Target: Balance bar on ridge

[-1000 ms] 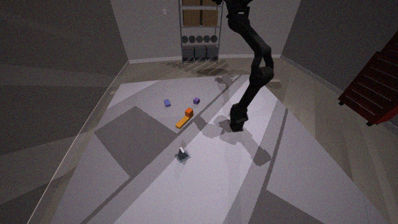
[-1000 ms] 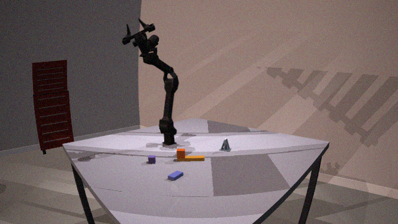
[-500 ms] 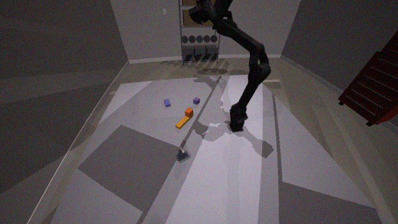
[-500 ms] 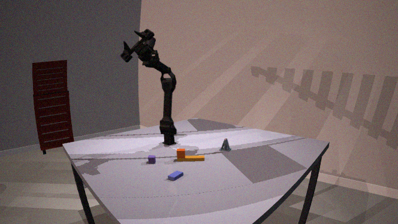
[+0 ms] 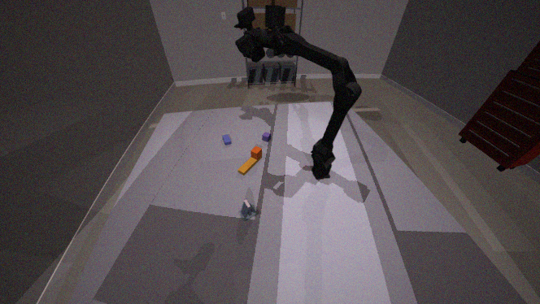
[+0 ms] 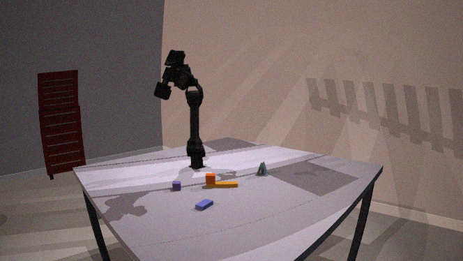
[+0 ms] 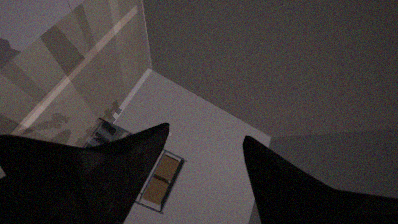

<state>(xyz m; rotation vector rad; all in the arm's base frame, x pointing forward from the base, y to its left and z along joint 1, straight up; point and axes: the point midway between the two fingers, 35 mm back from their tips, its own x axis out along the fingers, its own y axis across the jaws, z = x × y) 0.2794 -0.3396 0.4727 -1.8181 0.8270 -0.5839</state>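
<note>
The yellow-orange bar lies 450 mm below my gripper tip, 250 mm to the left of it and 20 mm behind it. Round my gripper tip: purple cube: 460 mm below, 100 mm to the left, 100 mm behind; flat blue block: 470 mm below, 110 mm ahead, 80 mm to the left.
</note>
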